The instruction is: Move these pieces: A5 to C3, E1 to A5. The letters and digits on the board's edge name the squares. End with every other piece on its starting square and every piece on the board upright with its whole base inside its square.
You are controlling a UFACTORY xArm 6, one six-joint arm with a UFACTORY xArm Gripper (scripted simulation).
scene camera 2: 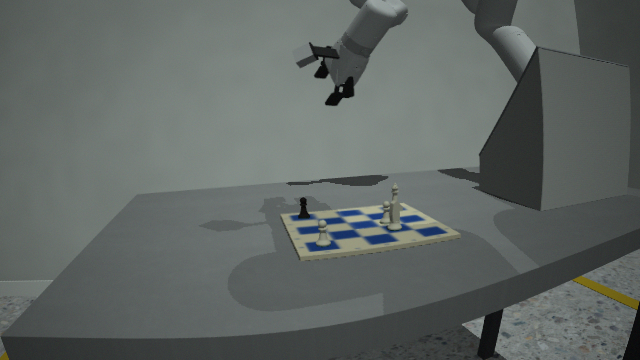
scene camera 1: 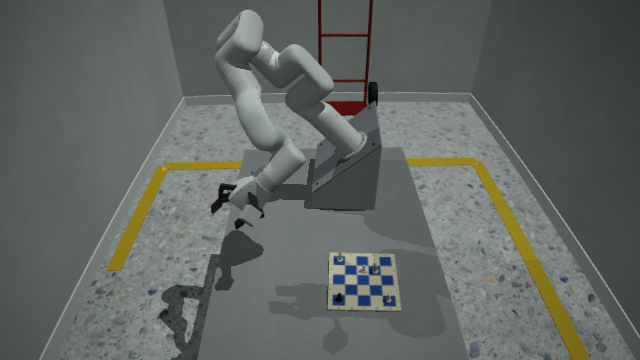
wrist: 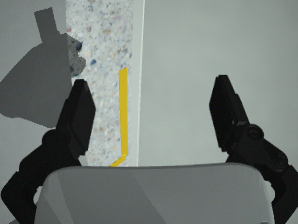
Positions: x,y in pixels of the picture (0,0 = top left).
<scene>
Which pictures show my gripper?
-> Scene camera 2, scene camera 1 and the wrist view: all of them.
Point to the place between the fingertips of my gripper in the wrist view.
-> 151,91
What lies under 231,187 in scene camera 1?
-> My gripper.
</scene>
